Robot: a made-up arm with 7 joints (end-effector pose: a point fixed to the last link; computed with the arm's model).
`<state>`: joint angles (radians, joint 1 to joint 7).
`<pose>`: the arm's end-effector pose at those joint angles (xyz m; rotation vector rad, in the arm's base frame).
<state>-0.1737 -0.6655 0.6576 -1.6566 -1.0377 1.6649 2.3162</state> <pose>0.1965 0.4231 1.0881 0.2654 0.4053 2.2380</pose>
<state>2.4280 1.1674 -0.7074 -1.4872 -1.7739 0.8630 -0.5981</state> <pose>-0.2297 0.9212 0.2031 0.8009 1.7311 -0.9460</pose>
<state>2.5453 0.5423 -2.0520 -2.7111 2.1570 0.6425 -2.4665</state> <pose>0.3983 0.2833 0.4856 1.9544 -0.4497 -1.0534</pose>
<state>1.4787 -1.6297 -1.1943 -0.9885 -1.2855 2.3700 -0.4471</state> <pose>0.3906 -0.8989 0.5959 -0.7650 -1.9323 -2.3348</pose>
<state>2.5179 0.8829 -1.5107 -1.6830 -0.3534 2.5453 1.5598</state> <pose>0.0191 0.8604 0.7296 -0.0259 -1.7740 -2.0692</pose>
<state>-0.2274 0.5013 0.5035 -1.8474 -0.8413 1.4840 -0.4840</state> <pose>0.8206 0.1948 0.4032 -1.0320 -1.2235 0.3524</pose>
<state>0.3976 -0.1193 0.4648 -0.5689 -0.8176 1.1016 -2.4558</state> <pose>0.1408 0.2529 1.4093 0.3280 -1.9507 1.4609</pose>
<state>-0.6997 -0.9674 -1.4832 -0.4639 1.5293 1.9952 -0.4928</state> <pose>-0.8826 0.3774 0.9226 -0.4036 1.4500 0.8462</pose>
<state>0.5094 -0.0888 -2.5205 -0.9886 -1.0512 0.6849 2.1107</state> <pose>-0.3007 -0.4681 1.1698 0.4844 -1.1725 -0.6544</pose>
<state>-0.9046 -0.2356 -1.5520 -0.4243 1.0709 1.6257 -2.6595</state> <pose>-0.3236 0.0937 1.4209 -1.7324 -2.0911 0.7182</pose>
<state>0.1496 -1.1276 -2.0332 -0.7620 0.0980 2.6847 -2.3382</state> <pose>-0.8879 -0.4235 0.6796 2.4567 1.6523 0.4991</pose>
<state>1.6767 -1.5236 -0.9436 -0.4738 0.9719 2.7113 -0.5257</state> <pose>0.3574 -0.9663 0.4134 -1.3479 -0.6063 2.1621</pose>
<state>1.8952 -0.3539 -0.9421 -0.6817 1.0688 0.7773 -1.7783</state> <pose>0.3068 0.0495 1.3960 2.3046 -0.8666 0.5947</pose>
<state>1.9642 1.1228 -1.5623 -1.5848 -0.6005 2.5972 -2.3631</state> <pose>0.4041 0.8400 0.5874 -0.1691 -0.9408 2.8609</pose>
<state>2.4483 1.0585 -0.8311 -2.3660 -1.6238 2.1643 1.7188</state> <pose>0.0231 0.5239 0.0841 -0.5666 2.9918 0.0845</pose>
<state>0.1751 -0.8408 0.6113 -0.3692 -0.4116 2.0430 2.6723</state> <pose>-0.6953 0.0115 1.1550 0.8301 1.0099 -1.9600</pose>
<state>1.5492 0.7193 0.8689 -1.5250 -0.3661 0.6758 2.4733</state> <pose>-0.4548 0.7167 0.5254 1.1970 2.6505 1.1273</pose>
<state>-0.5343 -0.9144 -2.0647 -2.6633 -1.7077 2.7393 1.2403</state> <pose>-0.2575 -0.3249 0.2634 1.4338 -0.4218 1.8896</pose>
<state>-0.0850 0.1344 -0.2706 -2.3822 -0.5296 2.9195 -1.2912</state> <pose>0.6406 -0.1187 0.4894 -0.3268 -1.9337 0.1141</pose>
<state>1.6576 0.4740 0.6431 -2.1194 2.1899 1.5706 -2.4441</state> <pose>-0.3983 0.6025 0.3293 1.1859 0.5531 -0.2979</pose>
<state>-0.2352 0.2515 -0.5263 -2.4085 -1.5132 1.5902 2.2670</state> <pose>0.4151 -0.3524 0.3319 1.7820 0.7937 0.4450</pose>
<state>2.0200 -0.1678 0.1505 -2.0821 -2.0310 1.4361 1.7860</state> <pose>-0.3376 0.5243 0.7216 1.1741 -1.9645 -2.0851</pose>
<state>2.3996 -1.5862 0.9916 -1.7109 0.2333 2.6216 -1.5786</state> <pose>0.0400 -0.7784 0.7377 -2.1075 0.0624 0.4584</pose>
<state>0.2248 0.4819 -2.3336 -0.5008 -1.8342 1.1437 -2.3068</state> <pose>0.3058 -0.1316 1.4242 -2.1810 1.0235 -0.4983</pose>
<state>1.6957 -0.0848 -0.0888 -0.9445 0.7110 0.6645 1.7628</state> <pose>0.0027 0.4675 1.2551 -1.2868 -1.1648 -0.4830</pose>
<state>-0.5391 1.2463 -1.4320 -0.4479 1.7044 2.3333 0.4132</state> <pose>0.6817 -0.7478 0.8020 0.9256 0.6643 2.4586</pose>
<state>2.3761 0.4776 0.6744 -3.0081 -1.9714 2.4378 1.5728</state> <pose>-0.1732 -0.0672 0.2282 1.6914 -1.3384 1.3018</pose>
